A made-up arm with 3 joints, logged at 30 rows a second.
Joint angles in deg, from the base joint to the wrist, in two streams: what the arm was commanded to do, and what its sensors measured. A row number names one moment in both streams.
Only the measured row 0 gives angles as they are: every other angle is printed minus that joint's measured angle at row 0.
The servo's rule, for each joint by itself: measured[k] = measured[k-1] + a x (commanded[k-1-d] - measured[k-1]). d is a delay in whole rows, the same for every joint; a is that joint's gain. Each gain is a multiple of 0.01, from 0.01 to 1. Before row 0 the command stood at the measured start. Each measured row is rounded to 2 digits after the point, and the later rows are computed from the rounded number. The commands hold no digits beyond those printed.
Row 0, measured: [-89.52 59.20 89.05]
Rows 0 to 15, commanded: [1.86 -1.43 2.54]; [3.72 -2.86 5.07]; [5.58 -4.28 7.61]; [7.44 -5.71 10.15]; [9.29 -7.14 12.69]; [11.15 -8.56 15.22]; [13.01 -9.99 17.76]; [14.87 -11.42 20.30]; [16.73 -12.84 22.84]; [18.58 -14.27 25.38]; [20.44 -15.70 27.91]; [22.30 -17.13 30.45]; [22.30 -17.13 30.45]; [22.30 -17.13 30.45]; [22.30 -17.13 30.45]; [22.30 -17.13 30.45]
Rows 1 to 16, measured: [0.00 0.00 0.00]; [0.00 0.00 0.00]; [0.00 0.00 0.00]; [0.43 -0.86 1.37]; [1.19 -2.06 3.37]; [2.20 -3.39 5.66]; [3.41 -4.78 8.08]; [4.76 -6.20 10.57]; [6.23 -7.62 13.08]; [7.79 -9.04 15.61]; [9.42 -10.47 18.14]; [11.10 -11.89 20.68]; [12.82 -13.32 23.22]; [14.57 -14.75 25.75]; [16.35 -16.18 28.29]; [17.72 -16.75 29.46]
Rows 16 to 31, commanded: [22.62 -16.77 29.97]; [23.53 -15.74 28.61]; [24.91 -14.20 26.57]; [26.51 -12.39 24.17]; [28.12 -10.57 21.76]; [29.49 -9.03 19.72]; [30.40 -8.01 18.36]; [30.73 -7.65 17.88]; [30.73 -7.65 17.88]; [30.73 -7.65 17.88]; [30.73 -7.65 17.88]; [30.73 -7.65 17.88]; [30.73 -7.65 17.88]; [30.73 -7.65 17.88]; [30.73 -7.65 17.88]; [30.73 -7.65 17.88]
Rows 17 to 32, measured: [18.77 -16.98 29.99]; [19.58 -17.07 30.24]; [20.21 -17.11 30.35]; [20.76 -16.91 30.14]; [21.40 -16.21 29.31]; [22.21 -15.00 27.83]; [23.20 -13.43 25.85]; [24.33 -11.71 23.64]; [25.52 -10.10 21.52]; [26.64 -8.85 19.81]; [27.58 -8.13 18.77]; [28.30 -7.84 18.29]; [28.86 -7.73 18.07]; [29.29 -7.68 17.97]; [29.62 -7.66 17.92]; [29.88 -7.65 17.90]
